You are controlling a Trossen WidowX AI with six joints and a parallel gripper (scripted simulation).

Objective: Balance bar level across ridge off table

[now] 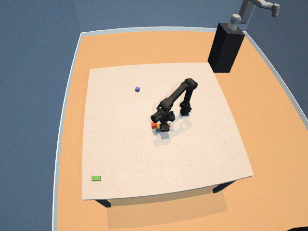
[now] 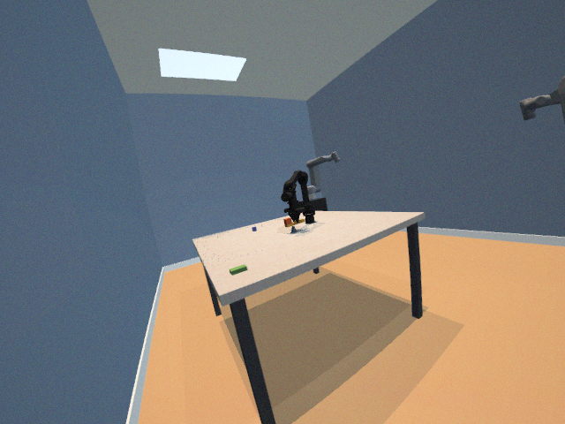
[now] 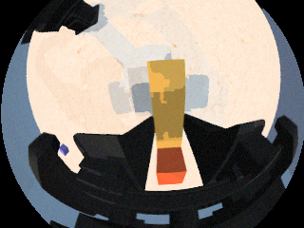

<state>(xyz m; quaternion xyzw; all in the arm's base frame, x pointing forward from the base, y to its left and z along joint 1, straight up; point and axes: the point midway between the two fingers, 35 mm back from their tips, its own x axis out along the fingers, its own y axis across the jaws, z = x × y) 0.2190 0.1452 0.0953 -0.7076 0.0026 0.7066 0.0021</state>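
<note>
My gripper tip is now 4 cm short of the bar and 1 cm below it. Also, from my gripper tip: flat green block (52 cm ahead, 35 cm to the left, 5 cm below); purple cube (15 cm ahead, 43 cm to the right, 4 cm below).
</note>
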